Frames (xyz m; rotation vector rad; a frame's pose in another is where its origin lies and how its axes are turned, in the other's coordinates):
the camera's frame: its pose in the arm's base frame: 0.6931 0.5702 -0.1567 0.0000 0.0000 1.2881
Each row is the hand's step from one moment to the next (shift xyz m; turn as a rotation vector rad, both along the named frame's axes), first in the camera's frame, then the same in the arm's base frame.
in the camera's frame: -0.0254 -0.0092 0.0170 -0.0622 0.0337 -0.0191
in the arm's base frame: 0.0017 -0.0270 0.0170 -0.0497 -0.0503 -0.0191
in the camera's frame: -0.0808 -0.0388 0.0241 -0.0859 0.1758 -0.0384
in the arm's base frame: 0.0147 -0.0884 0.0241 -0.1928 -0.0335 -0.0384
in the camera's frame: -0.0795 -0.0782 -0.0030 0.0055 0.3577 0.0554
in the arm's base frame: 0.0529 -0.0982 -0.0030 -0.3420 0.1051 0.0554
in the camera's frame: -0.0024 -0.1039 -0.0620 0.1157 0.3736 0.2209
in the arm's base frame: 0.0991 -0.0313 -0.0620 -0.3265 0.2153 0.2209
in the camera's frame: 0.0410 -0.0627 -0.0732 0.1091 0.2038 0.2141
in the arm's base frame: 0.0716 0.0219 -0.0732 -0.1653 0.1616 0.2141
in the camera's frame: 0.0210 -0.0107 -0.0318 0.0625 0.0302 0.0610
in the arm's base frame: 0.0161 0.0172 -0.0318 -0.0116 0.0684 0.0610
